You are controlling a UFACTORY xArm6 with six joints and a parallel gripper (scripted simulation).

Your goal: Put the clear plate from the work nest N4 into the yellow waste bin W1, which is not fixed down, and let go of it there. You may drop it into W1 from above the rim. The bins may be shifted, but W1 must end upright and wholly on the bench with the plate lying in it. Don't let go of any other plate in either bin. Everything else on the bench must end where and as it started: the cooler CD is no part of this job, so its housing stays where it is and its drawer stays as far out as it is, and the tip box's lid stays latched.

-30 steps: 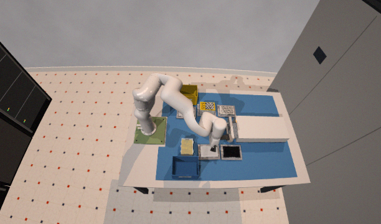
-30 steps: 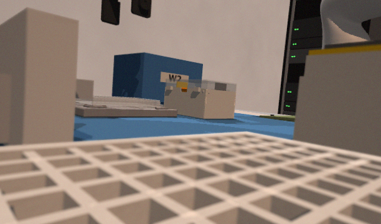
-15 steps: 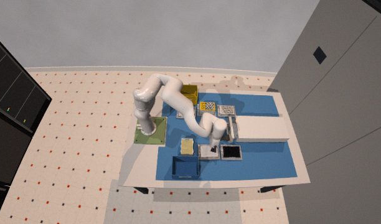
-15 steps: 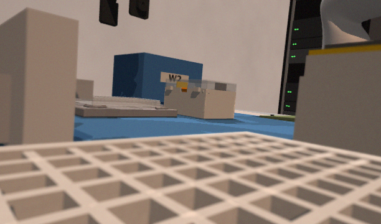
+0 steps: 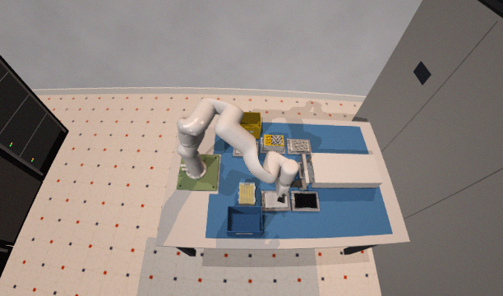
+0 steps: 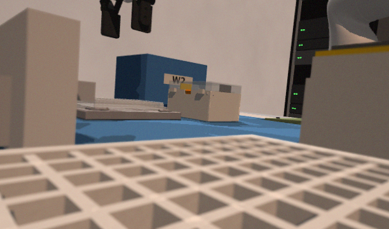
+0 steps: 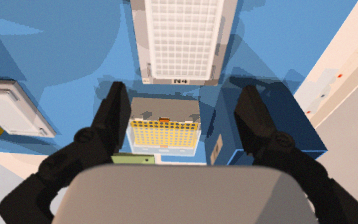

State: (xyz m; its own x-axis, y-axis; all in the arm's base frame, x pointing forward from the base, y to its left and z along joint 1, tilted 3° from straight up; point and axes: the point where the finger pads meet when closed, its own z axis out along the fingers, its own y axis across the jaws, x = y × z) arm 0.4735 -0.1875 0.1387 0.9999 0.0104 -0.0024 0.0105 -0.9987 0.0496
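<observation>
Right now the clear plate is 120 mm below my hand. From my hand the other things lie so: blue bin w2: 180 mm behind, 130 mm to the right, 100 mm below; then grey work nest N4: 130 mm below; then black plate: 170 mm ahead, 10 mm to the right, 120 mm below.
</observation>
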